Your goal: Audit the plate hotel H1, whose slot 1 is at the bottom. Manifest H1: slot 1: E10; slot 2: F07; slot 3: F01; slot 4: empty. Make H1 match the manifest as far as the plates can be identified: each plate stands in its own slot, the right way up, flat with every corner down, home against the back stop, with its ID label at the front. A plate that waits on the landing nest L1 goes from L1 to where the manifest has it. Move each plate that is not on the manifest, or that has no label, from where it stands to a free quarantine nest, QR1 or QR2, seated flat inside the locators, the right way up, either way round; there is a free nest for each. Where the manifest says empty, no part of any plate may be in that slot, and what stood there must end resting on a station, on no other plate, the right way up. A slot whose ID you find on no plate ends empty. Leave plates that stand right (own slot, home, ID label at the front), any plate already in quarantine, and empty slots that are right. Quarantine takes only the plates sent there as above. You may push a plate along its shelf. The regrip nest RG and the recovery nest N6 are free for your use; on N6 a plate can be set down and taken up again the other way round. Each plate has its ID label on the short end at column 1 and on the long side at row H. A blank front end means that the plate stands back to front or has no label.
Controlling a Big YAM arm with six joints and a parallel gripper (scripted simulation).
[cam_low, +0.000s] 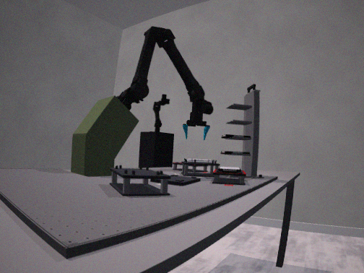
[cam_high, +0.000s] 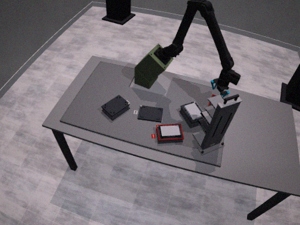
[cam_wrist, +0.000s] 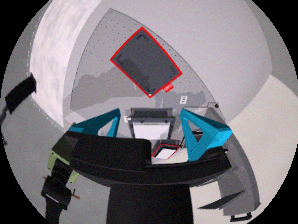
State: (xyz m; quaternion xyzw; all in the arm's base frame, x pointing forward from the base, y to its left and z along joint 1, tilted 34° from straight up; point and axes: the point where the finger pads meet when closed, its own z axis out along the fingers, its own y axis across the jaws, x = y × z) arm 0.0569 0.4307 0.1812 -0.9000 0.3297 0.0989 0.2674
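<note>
Now: the white-topped plate 130 mm ahead of my hand, 120 mm below it and 110 mm to the right of it. From my hand the other things lie so: plate hotel H1: 290 mm ahead, 90 mm to the left, 30 mm above; red-framed nest: 150 mm below, 50 mm behind, 30 mm to the left.
</note>
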